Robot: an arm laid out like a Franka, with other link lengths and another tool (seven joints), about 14 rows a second.
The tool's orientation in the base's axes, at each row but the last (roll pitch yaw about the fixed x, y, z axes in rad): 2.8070 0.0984 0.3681; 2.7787 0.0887 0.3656; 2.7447 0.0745 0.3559; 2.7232 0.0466 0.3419; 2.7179 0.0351 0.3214; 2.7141 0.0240 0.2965; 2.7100 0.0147 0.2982; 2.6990 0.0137 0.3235; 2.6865 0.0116 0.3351; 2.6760 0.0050 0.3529; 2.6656 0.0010 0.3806
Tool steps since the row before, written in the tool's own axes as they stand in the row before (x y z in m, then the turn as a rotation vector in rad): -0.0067 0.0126 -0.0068 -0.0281 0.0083 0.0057; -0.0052 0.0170 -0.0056 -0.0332 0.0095 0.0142; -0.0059 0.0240 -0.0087 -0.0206 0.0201 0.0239; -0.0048 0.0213 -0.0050 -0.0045 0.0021 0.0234; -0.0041 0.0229 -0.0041 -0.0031 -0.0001 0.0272; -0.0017 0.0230 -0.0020 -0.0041 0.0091 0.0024; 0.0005 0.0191 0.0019 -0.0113 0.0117 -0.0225; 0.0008 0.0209 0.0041 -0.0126 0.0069 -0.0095; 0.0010 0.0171 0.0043 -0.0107 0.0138 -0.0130; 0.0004 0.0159 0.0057 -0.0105 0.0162 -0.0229; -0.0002 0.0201 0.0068 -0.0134 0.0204 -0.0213
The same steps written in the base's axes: -0.0018 -0.0110 0.0112 -0.0228 -0.0192 0.0001; 0.0011 -0.0145 0.0117 -0.0267 -0.0251 -0.0069; 0.0022 -0.0192 0.0177 -0.0106 -0.0336 -0.0127; 0.0019 -0.0178 0.0134 -0.0013 -0.0126 -0.0203; 0.0026 -0.0194 0.0133 -0.0003 -0.0118 -0.0247; 0.0045 -0.0196 0.0114 -0.0012 -0.0101 0.0017; 0.0059 -0.0172 0.0063 -0.0101 -0.0044 0.0255; 0.0074 -0.0193 0.0052 -0.0111 -0.0060 0.0117; 0.0067 -0.0159 0.0036 -0.0077 -0.0098 0.0179; 0.0062 -0.0156 0.0020 -0.0083 -0.0075 0.0278; 0.0076 -0.0196 0.0032 -0.0093 -0.0127 0.0283
